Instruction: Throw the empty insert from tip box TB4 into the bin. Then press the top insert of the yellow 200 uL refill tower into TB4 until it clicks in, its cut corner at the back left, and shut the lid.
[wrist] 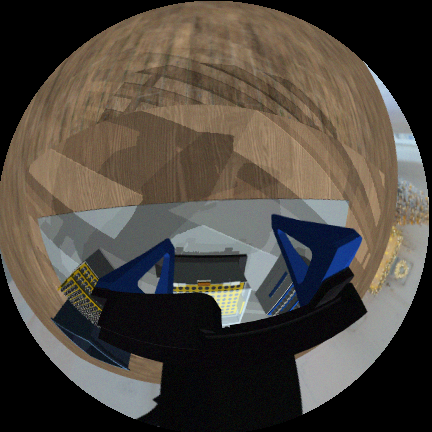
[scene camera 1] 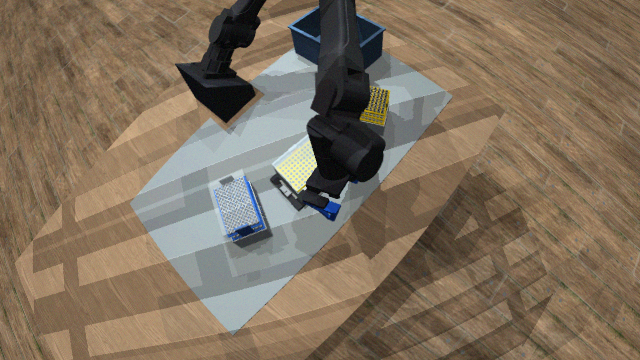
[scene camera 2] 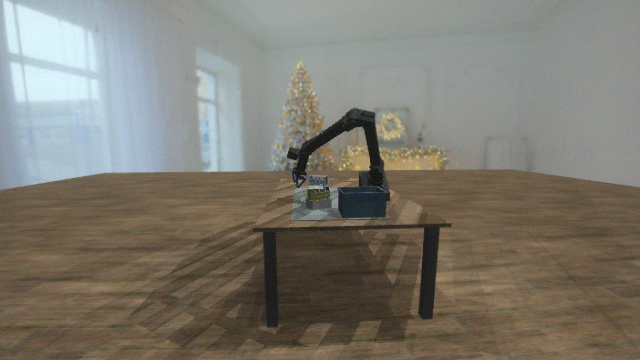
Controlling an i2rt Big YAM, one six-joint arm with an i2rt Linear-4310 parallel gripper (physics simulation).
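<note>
The tip box in the middle (scene camera 1: 297, 167) (wrist: 210, 269), taken as TB4, has a dark body and a yellow insert with rows of holes. A pale, see-through lid appears to lie over the insert; whether it is latched I cannot tell. The cut corner is not discernible, and no label is readable. My gripper (scene camera 1: 343, 196) (scene camera 2: 299, 180) (wrist: 219, 232) is open and empty, its blue fingers spread above the front side of this box. The yellow refill tower (scene camera 1: 380, 105) (scene camera 2: 318, 194) (wrist: 82, 287) stands on a grey base. The blue bin (scene camera 1: 372, 48) (scene camera 2: 362, 202) (wrist: 75, 320) stands beyond the tower; its inside is mostly hidden.
A second tip box with a blue rim (scene camera 1: 237, 207) (wrist: 281, 295) stands to the left of the middle box in scene camera 1. The grey mat (scene camera 1: 230, 305) lies on the wooden table (scene camera 1: 120, 295). The arm's black base (scene camera 1: 220, 95) stands at the mat's edge.
</note>
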